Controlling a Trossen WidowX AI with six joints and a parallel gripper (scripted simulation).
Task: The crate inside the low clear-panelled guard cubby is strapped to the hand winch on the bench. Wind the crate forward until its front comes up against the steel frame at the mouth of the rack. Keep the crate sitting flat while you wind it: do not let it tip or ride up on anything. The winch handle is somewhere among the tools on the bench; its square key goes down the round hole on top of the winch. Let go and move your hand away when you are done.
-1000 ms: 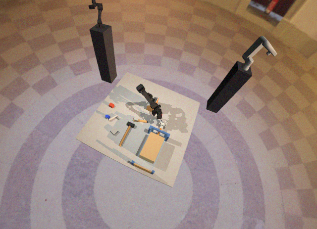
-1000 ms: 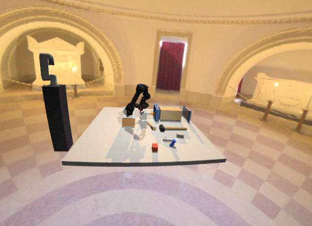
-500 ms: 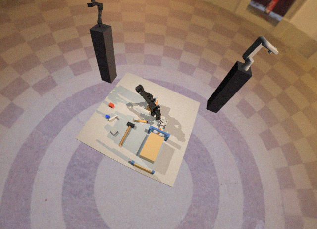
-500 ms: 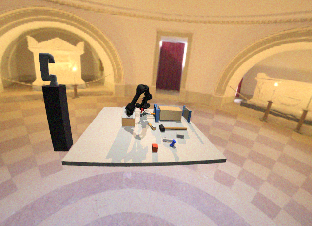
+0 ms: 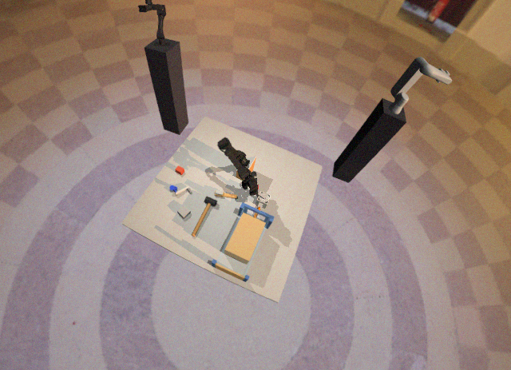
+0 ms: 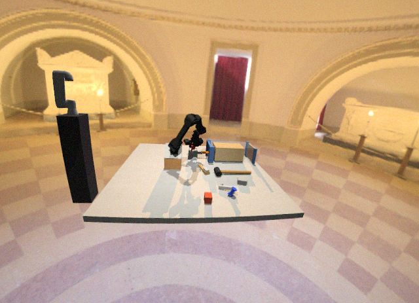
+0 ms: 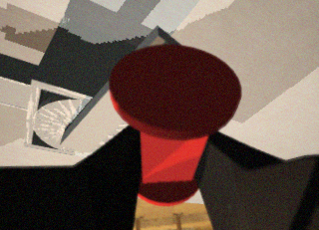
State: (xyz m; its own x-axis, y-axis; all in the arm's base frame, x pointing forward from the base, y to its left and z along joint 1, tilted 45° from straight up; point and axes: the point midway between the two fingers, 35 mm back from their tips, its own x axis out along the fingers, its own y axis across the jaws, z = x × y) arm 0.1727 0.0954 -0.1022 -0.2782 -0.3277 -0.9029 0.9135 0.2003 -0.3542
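My gripper tip is 20 mm short of the red-knobbed handle, 20 mm to the right of it and 30 mm above it. Also, from my gripper tip: winch (20 mm ahead, 70 mm to the left, 100 mm below); then red knob (10 mm ahead, 20 mm to the right); then frame (190 mm ahead, 70 mm to the left, 30 mm below).
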